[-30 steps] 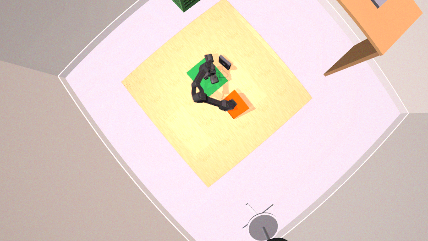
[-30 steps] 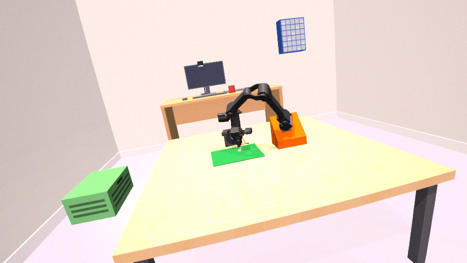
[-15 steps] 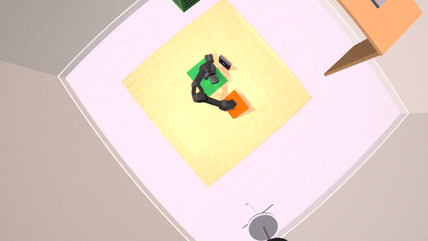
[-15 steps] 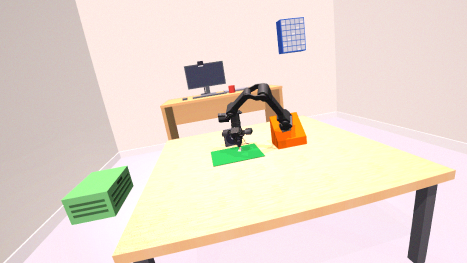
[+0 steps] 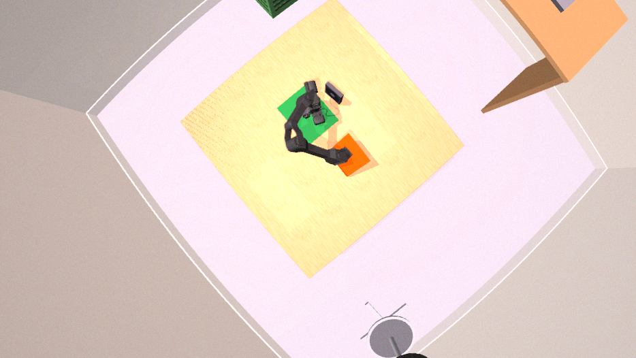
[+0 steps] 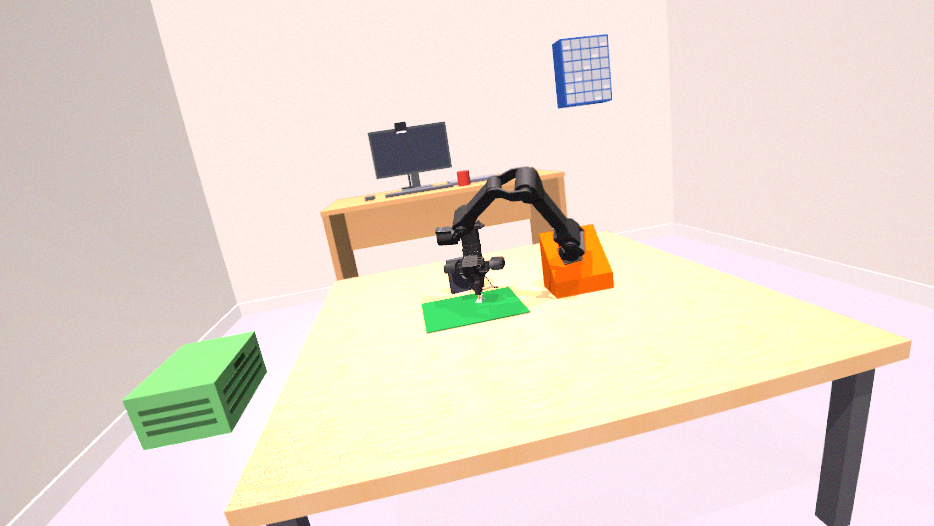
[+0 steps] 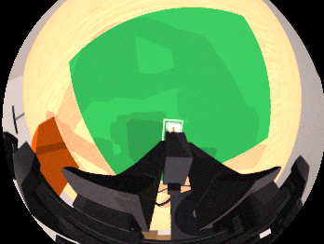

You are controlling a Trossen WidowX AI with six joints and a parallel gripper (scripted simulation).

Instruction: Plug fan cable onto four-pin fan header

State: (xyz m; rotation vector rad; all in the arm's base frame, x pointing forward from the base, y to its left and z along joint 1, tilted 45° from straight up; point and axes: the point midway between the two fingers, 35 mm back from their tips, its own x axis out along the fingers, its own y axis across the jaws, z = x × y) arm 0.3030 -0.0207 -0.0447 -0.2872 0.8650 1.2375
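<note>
Right now the dark fan plug is 1 cm to the right of my gripper tip and 1 cm above it. From my gripper tip the other things lie so: green board 3 cm ahead, 3 cm to the left, 5 cm below; then white four-pin header 1 cm to the right, 4 cm below; then black fan 1 cm ahead, 14 cm to the right, 2 cm above.
</note>
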